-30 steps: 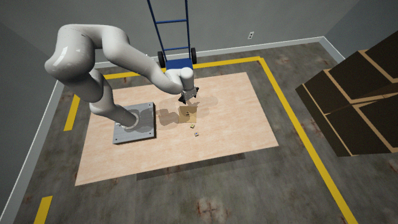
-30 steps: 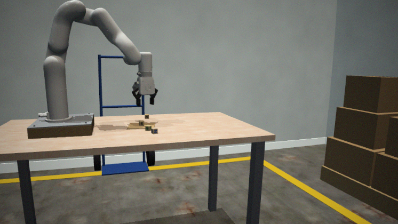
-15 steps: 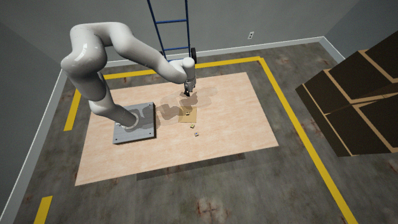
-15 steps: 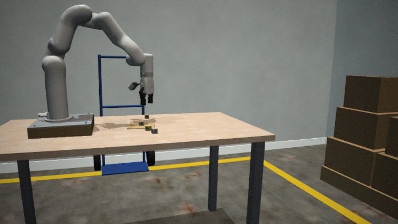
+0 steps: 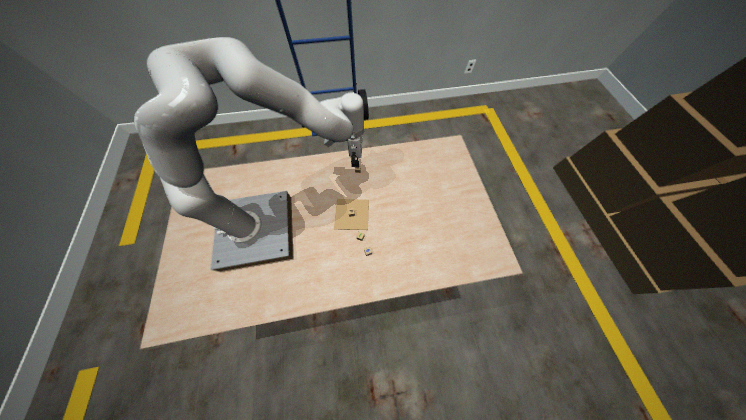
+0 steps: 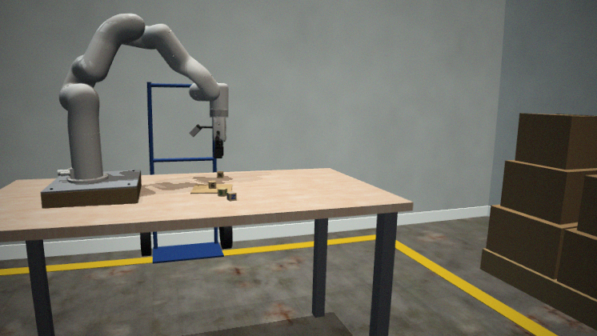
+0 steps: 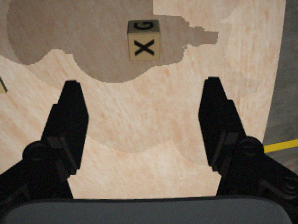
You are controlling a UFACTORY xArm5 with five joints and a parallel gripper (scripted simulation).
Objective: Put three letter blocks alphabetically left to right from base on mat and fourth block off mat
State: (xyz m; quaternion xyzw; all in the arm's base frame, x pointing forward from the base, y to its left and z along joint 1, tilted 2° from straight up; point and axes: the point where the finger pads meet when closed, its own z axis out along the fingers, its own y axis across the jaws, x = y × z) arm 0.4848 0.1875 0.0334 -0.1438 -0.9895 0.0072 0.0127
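My hand is 90 mm above the block. Round my hand: tan mat 70 mm behind, 210 mm to the right, 100 mm below.
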